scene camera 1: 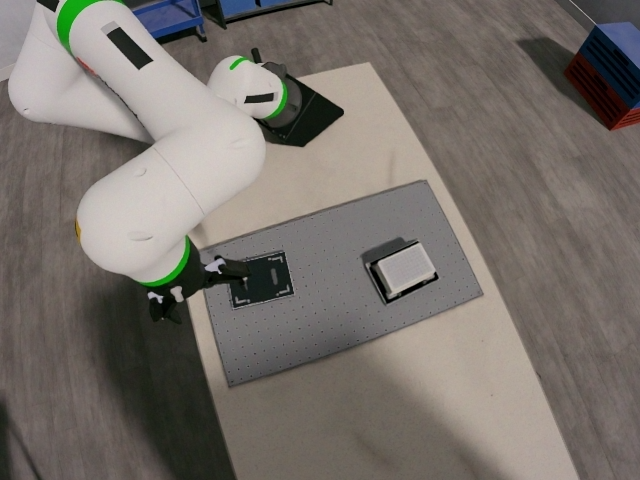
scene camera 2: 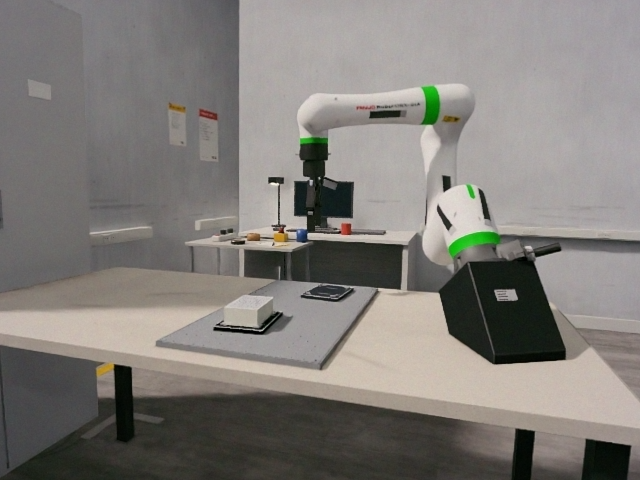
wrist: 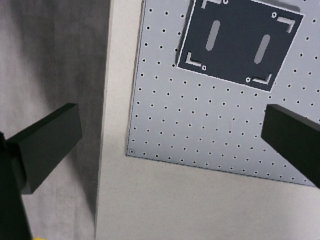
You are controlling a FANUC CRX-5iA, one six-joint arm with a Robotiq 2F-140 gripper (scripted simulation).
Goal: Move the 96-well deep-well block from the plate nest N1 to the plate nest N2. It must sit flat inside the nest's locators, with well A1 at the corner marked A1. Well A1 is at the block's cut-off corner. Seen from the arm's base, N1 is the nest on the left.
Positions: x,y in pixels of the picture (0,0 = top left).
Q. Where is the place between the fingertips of my gripper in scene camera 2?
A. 314,228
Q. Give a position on a white 96-well deep-well block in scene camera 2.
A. At 249,311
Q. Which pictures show the white 96-well deep-well block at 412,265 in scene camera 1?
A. Scene camera 1 and scene camera 2 only.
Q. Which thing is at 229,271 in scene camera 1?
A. My gripper.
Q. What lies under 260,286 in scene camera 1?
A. A black plate nest N2.
